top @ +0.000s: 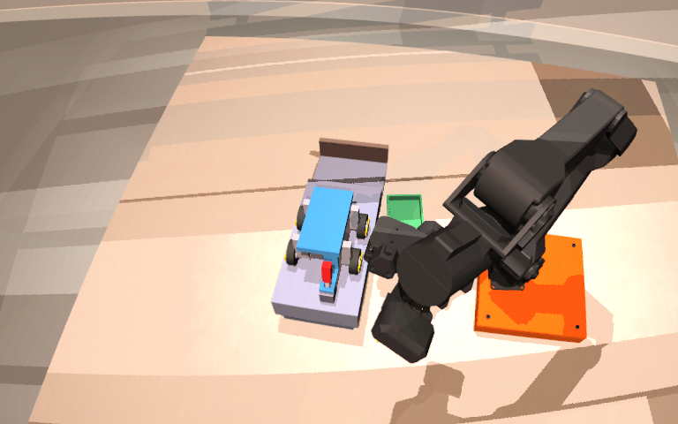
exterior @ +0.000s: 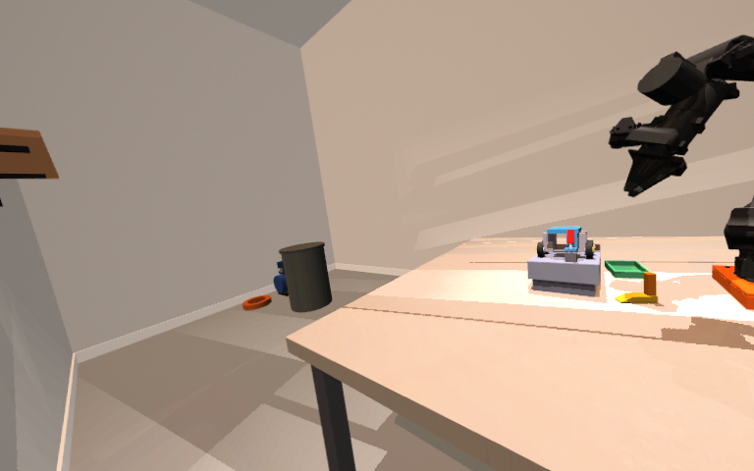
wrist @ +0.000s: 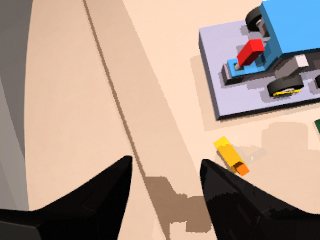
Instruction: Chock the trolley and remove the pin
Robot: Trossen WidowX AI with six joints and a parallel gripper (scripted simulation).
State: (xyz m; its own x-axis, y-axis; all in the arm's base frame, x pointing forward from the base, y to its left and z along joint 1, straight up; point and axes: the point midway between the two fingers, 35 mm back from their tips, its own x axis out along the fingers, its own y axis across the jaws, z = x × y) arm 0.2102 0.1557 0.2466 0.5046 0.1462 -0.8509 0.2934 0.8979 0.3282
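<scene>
The yellow chock lies 20 mm behind my gripper tip, 50 mm to the right of it and 230 mm below it. Also, from my gripper tip: grey ramp: 100 mm ahead, 190 mm to the right, 210 mm below; then blue-topped trolley: 100 mm ahead, 190 mm to the right, 140 mm below; then red-headed stop pin: 90 mm ahead, 90 mm to the right, 130 mm below.
</scene>
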